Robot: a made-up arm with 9 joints. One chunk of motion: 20 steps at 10 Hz.
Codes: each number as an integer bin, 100 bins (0 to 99) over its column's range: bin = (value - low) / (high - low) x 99, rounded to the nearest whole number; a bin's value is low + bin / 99 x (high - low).
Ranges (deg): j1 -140..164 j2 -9..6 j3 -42..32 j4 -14..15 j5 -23..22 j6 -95..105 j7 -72..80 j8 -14..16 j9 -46..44
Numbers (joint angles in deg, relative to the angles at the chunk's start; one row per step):
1: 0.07 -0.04 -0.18 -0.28 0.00 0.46 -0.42 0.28 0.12
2: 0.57 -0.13 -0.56 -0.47 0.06 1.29 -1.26 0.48 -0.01
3: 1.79 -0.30 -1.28 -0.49 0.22 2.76 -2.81 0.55 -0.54
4: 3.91 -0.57 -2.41 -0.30 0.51 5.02 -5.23 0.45 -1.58
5: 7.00 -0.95 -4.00 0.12 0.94 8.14 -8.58 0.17 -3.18
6: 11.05 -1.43 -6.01 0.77 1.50 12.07 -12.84 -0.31 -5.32
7: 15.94 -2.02 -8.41 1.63 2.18 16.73 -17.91 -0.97 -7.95
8: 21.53 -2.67 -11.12 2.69 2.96 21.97 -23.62 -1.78 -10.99
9: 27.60 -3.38 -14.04 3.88 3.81 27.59 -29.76 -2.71 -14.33
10: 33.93 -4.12 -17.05 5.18 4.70 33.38 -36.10 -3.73 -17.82
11: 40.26 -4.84 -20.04 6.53 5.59 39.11 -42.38 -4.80 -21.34
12: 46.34 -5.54 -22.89 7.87 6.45 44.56 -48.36 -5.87 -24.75
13: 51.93 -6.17 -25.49 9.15 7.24 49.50 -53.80 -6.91 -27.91
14: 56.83 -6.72 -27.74 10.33 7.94 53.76 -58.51 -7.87 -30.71
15: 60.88 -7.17 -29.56 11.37 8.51 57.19 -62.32 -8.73 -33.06
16: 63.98 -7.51 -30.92 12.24 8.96 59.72 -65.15 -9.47 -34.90
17: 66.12 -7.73 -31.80 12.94 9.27 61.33 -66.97 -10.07 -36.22
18: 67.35 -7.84 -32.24 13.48 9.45 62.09 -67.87 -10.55 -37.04
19: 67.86 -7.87 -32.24 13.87 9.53 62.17 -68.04 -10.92 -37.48
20: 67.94 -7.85 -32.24 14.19 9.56 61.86 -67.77 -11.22 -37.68
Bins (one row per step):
1: 46 59 56 47 51 47 47 47 51
2: 46 59 55 46 51 48 46 48 51
3: 46 57 54 46 51 48 45 48 50
4: 47 56 53 47 52 50 43 48 49
5: 48 53 51 48 53 51 41 47 47
6: 49 50 48 50 54 53 39 45 45
7: 51 46 45 53 55 55 35 43 42
8: 53 42 41 57 57 58 32 40 39
9: 55 37 37 61 59 61 28 37 35
10: 57 32 33 65 61 64 23 34 31
11: 59 27 29 70 63 66 19 30 27
12: 61 23 26 75 65 69 15 27 23
13: 63 19 22 79 67 72 12 23 20
14: 64 15 19 83 68 74 9 20 17
15: 65 12 17 87 69 75 6 17 14
16: 66 10 15 90 70 77 4 15 12
17: 67 8 14 92 71 77 3 13 11
18: 68 8 13 94 71 78 3 11 10
19: 68 7 13 95 72 78 3 10 9
20: 68 8 13 96 72 78 3 9 9

